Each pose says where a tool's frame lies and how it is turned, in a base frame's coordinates. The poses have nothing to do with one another.
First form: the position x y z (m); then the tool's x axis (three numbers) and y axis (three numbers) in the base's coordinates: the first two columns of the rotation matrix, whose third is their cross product.
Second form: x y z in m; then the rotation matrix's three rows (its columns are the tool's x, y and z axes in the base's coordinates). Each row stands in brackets. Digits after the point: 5 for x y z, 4 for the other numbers.
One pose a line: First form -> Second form
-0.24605 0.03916 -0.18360 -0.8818 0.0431 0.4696 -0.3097 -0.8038 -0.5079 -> [-0.24605 0.03916 -0.18360], [[-0.8818 -0.3097 0.3556], [0.0431 -0.8038 -0.5933], [0.4696 -0.5079 0.7221]]
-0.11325 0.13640 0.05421 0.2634 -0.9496 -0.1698 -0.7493 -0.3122 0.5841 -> [-0.11325 0.13640 0.05421], [[0.2634 -0.7493 -0.6077], [-0.9496 -0.3122 -0.0266], [-0.1698 0.5841 -0.7938]]
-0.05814 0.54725 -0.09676 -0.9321 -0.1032 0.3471 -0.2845 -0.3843 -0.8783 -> [-0.05814 0.54725 -0.09676], [[-0.9321 -0.2845 0.2240], [-0.1032 -0.3843 -0.9174], [0.3471 -0.8783 0.3288]]
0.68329 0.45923 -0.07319 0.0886 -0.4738 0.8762 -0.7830 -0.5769 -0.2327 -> [0.68329 0.45923 -0.07319], [[0.0886 -0.7830 0.6157], [-0.4738 -0.5769 -0.6654], [0.8762 -0.2327 -0.4221]]
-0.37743 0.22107 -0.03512 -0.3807 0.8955 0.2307 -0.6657 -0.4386 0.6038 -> [-0.37743 0.22107 -0.03512], [[-0.3807 -0.6657 0.6419], [0.8955 -0.4386 0.0763], [0.2307 0.6038 0.7631]]
